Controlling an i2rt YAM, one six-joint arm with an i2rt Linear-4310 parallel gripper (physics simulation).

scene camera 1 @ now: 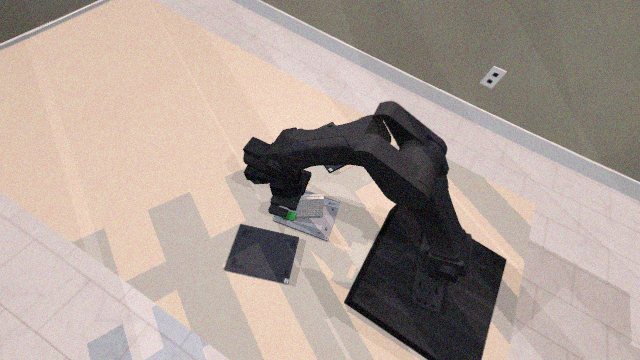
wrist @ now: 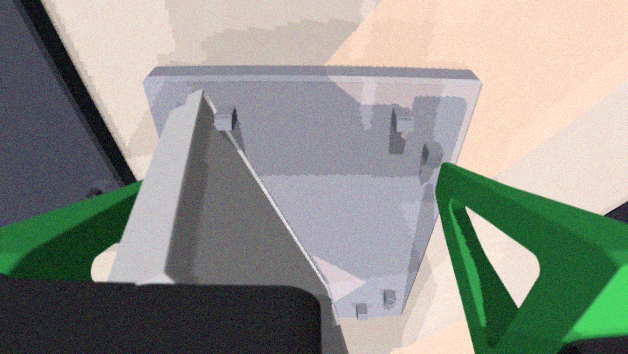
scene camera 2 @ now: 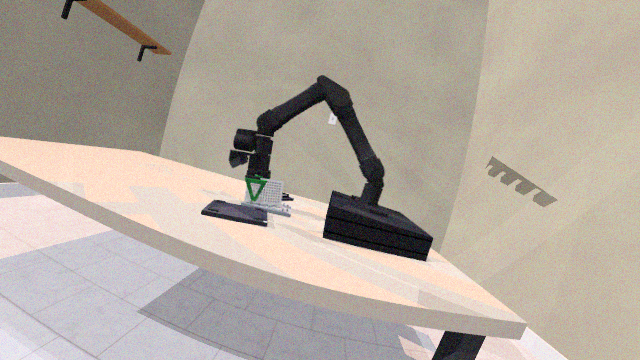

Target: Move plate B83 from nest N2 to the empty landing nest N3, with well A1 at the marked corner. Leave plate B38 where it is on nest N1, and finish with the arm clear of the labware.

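The white well plate B83 [scene camera 1: 311, 207] [scene camera 2: 273, 191] [wrist: 235, 240] is tipped steeply on edge over the silver nest N2 [scene camera 1: 330, 222] [scene camera 2: 285, 210] [wrist: 325, 140]. In the wrist view it covers part of the left finger; whether they touch is unclear. My gripper [scene camera 1: 291, 215] [scene camera 2: 255, 198] [wrist: 314, 177] is open and low over N2, with its right finger apart from the plate at the nest's right edge. The dark landing nest N3 [scene camera 1: 262, 254] [scene camera 2: 234, 212] [wrist: 45, 110] bears no plate. Nest N1 [scene camera 1: 334, 168] [scene camera 2: 287, 197] is mostly hidden behind the arm; plate B38 cannot be made out.
The arm's black base box [scene camera 1: 425, 300] [scene camera 2: 375, 227] stands on the table beside the nests. The forearm reaches over N1 in scene camera 1. The table's front edge [scene camera 2: 250, 267] runs below the nests in scene camera 2. A wooden shelf [scene camera 2: 122, 27] is on the wall.
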